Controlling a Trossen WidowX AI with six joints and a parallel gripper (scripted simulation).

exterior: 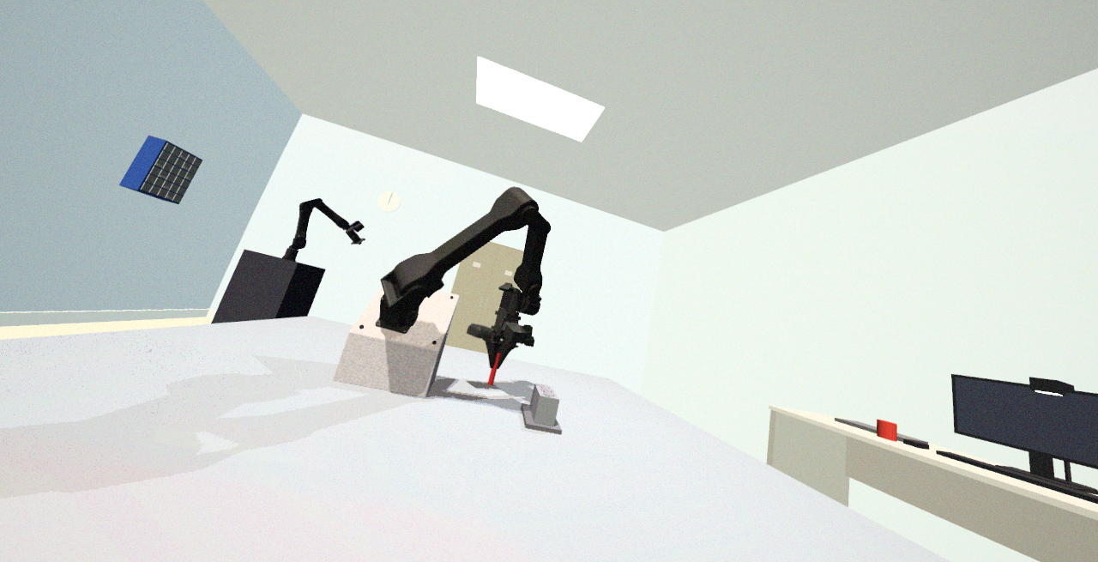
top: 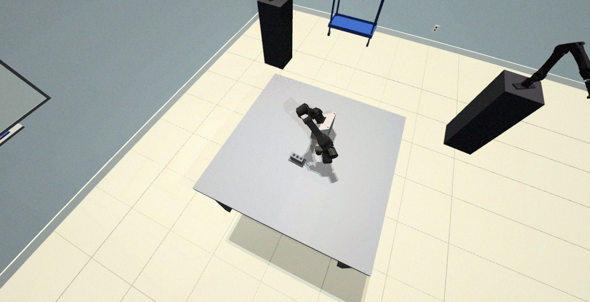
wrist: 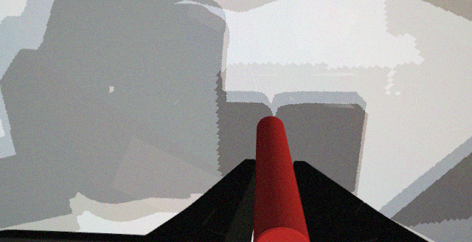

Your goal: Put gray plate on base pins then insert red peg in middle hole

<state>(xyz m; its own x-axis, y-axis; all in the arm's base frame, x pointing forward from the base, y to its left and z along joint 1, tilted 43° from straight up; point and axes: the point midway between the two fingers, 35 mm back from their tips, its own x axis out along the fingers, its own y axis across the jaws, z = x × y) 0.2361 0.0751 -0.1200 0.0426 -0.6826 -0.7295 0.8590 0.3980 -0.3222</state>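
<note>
Now: gripper tip 18 cm to the left of the gray plate and 11 cm short of it. The rest, counted from my gripper tip: dark base 18 cm to the right, 10 cm ahead, 4 cm below; red peg right at my gripper tip.
</note>
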